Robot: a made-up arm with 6 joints.
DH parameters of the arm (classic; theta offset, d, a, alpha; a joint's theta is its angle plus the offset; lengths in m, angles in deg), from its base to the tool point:
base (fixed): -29.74 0 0.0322 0
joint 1: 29.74 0.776 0.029 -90
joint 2: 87.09 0 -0.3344 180
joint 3: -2.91 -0.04 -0.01 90
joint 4: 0 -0.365 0.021 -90
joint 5: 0 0.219 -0.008 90
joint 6: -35.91 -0.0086 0.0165 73
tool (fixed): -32.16 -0.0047 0 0
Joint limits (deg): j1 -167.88..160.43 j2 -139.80..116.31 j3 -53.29..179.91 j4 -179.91..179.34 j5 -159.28..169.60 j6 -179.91..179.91
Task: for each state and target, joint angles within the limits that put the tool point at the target. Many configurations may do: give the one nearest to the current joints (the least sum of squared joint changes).
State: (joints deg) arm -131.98 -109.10 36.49 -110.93 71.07 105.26
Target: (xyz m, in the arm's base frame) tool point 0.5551 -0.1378 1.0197
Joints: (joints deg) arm -167.88 -102.32 38.10 -141.15 71.11 104.41
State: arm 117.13 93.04 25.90 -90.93 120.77 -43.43
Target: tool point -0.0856 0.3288 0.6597
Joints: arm 104.76 39.59 -2.97 -81.17 122.38 -46.69
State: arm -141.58 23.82 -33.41 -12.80 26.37 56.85
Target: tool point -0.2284 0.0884 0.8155
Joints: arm -162.73 -8.76 -46.96 -14.97 26.14 57.23
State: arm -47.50 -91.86 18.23 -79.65 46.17 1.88
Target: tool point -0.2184 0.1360 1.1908
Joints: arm -34.57 -89.00 26.41 -70.06 46.67 2.08
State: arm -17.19 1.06 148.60 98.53 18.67 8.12
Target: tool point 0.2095 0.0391 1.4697
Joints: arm -15.20 40.74 110.41 113.09 20.04 7.80
